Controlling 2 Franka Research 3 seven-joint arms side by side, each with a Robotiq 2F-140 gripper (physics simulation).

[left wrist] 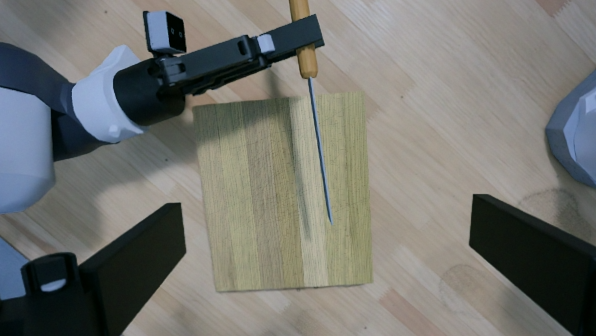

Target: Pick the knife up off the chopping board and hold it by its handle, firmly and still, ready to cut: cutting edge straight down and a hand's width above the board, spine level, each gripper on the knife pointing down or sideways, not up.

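Observation:
The knife (317, 132) is seen from above, with its wooden handle (308, 64) at the top and its blade as a thin, nearly edge-on line over the chopping board (235, 200). Its shadow falls on the board to the left of the blade, apart from it. My right gripper (320, 30) comes in from the left, pointing sideways, and is shut on the handle. The height above the board cannot be measured from this view. My left gripper (325, 224) is open and empty, its two fingers wide apart at the left and right of the view, high above the board.
The right arm (25, 135) reaches in from the left edge. A grey rounded robot part (575, 130) stands on the wooden table top (440, 125) at the right edge. A blue-grey surface (10, 270) shows at the lower left.

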